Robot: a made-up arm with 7 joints.
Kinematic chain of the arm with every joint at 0, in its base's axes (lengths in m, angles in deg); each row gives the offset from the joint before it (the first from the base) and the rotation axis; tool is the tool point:
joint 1: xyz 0 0 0.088 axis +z
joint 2: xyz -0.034 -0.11 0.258 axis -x
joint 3: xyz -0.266 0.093 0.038 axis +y
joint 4: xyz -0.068 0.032 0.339 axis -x
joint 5: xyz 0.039 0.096 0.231 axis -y
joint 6: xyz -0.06 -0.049 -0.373 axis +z
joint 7: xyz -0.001 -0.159 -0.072 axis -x
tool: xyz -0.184 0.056 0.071
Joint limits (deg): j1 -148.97..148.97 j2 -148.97..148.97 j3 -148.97..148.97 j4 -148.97..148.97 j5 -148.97..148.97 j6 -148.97..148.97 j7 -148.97..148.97
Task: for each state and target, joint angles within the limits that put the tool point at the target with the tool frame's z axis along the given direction. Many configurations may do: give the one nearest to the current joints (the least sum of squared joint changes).
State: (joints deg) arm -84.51 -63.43 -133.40 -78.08 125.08 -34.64 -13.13
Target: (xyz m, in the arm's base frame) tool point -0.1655 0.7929 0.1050 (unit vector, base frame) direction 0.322 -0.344 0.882
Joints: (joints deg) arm -91.44 -75.17 -148.97 -103.84 147.84 -30.90 -21.49
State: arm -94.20 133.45 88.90 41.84 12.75 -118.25 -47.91
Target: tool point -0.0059 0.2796 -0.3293 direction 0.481 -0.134 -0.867
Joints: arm -85.73 136.70 57.13 15.74 -30.10 -93.81 -75.34
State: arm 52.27 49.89 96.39 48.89 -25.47 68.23 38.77
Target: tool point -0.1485 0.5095 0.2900 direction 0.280 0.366 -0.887
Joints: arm 42.32 83.00 86.69 43.37 -75.50 69.37 73.36
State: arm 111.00 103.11 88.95 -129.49 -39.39 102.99 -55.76
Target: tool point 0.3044 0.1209 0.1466 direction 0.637 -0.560 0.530
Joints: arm 88.70 109.69 127.28 -148.97 -41.32 112.03 -44.54
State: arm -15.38 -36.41 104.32 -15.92 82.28 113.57 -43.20
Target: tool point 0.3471 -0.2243 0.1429 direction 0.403 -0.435 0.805
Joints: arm -23.28 -20.70 82.13 -16.46 85.39 113.93 -36.64
